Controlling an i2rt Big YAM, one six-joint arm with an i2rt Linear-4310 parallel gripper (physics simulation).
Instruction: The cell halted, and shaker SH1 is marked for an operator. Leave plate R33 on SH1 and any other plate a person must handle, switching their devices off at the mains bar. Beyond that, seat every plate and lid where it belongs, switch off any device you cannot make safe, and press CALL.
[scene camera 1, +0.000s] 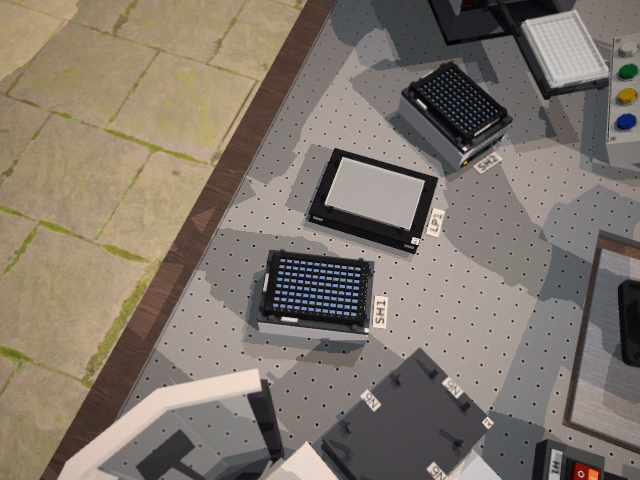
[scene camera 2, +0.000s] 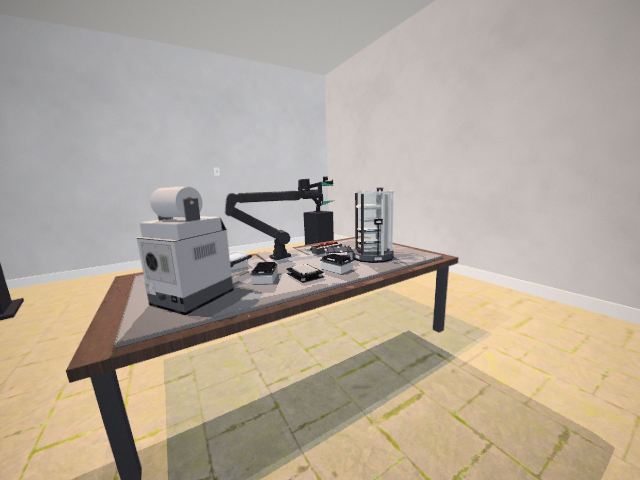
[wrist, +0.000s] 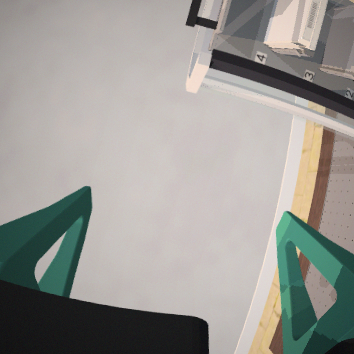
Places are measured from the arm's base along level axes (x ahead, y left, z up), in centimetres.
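Pixels of known places: gripper, between the fingertips: (scene camera 2: 334, 192) (wrist: 188, 209); arm's base, origin of its link: (scene camera 2: 280, 256).
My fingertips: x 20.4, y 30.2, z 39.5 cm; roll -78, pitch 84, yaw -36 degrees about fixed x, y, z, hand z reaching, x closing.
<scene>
For each thing: its top centre in the pictures, then the offset to it from my fingertips. "*": a spot on its surface instead.
- glassy carousel, centre of its top: (scene camera 2: 372, 187) dx +24.8, dy +7.0, dz +2.6 cm
- black plate with blue wells, centre of its top: (scene camera 1: 317, 285) (scene camera 2: 336, 256) dx +25.2, dy -24.8, dz -32.2 cm
- black plate, centre of its top: (scene camera 1: 458, 98) (scene camera 2: 264, 265) dx +9.7, dy -58.9, dz -32.2 cm
- white plate, centre of its top: (scene camera 1: 567, 42) (scene camera 2: 233, 254) dx -4.4, dy -67.8, dz -27.2 cm
- Nest N6, centre of its top: (scene camera 1: 410, 428) (scene camera 2: 338, 246) dx +11.7, dy -9.3, dz -31.5 cm
- lit red switch, a spot on its surface: (scene camera 1: 585, 472) * dx -8.7, dy -8.8, dz -34.1 cm
- button panel, a spot on its surface: (scene camera 1: 617, 139) * dx -14.1, dy -56.6, dz -33.5 cm
- large boxy device, a spot on its surface: (scene camera 2: 206, 258) * dx +16.2, dy -87.4, dz -21.1 cm
- white roll, centre of its top: (scene camera 2: 174, 187) dx +6.8, dy -92.9, dz +6.5 cm
My open, empty gripper (scene camera 2: 332, 192) (wrist: 187, 201) is raised beside the glassy carousel (scene camera 1: 206, 387) (scene camera 2: 373, 255) (wrist: 280, 75), which holds pale plates; slot labels 4, 3 and 2 show in the wrist view. A black plate with blue wells (scene camera 1: 317, 286) (scene camera 2: 337, 258) sits on shaker SH1. Another black plate (scene camera 1: 459, 102) (scene camera 2: 264, 268) sits on SH2, whose amber light (scene camera 1: 465, 162) shows. A flat grey lid or plate (scene camera 1: 376, 192) lies on LP1. A white plate (scene camera 1: 566, 49) rests on the carrier. Nest N6 (scene camera 1: 408, 418) has no plate. A lit red switch (scene camera 1: 585, 472) shows on the mains bar.
The button panel (scene camera 1: 617, 139) has white, green, yellow and blue buttons. A large boxy device (scene camera 2: 206, 258) with a white roll (scene camera 2: 173, 202) stands at the table's left end in scene camera 2. A black block (scene camera 2: 317, 227) stands behind the mains bar. The wooden table edge (scene camera 1: 206, 206) borders the perforated deck.
</scene>
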